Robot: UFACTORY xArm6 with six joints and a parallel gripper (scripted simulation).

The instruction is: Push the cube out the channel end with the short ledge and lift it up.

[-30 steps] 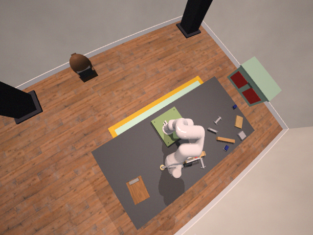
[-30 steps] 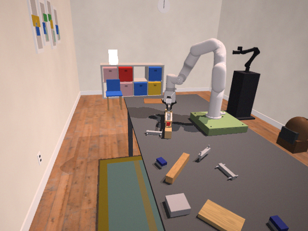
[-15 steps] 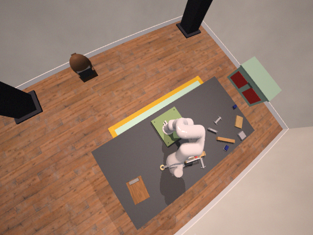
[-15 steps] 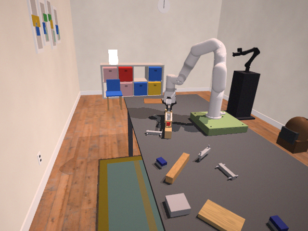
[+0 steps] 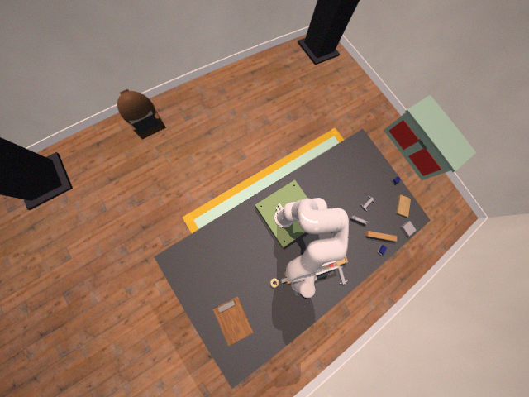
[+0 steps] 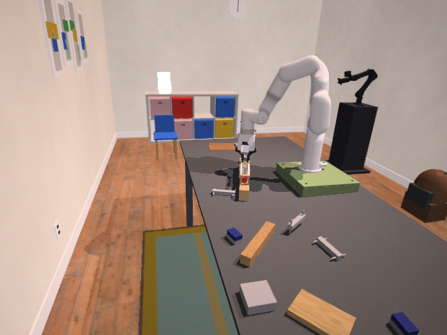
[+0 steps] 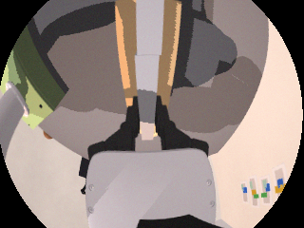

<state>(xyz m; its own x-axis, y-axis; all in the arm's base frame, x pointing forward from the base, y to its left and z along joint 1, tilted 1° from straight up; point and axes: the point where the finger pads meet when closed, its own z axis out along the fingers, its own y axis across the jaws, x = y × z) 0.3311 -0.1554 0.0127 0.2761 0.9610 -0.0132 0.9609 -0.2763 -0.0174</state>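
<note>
The red cube lies 250 mm to the left of my hand, 70 mm ahead of it and 10 mm below it. Also, from my hand: wooden bar 690 mm to the left, 140 mm ahead, 50 mm below; wooden channel 200 mm to the left, 60 mm ahead, 10 mm below; grey block 920 mm to the left, 220 mm ahead, 50 mm below.
</note>
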